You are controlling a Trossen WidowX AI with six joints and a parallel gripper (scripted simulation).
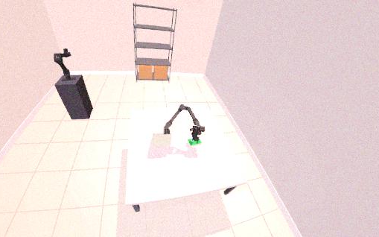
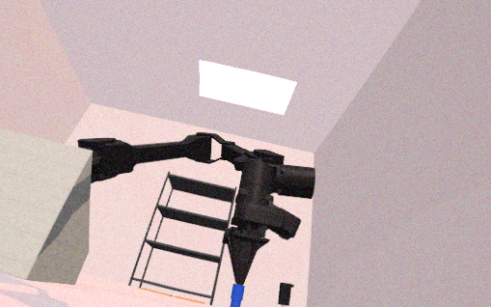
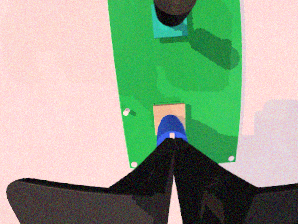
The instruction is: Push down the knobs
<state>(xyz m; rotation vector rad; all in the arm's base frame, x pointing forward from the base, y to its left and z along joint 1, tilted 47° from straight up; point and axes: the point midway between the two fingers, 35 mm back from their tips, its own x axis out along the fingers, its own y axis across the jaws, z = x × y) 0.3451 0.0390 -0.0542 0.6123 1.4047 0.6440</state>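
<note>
The blue knob lies 10 mm below my gripper tip. Round my gripper tip: black knob (70 mm ahead).
</note>
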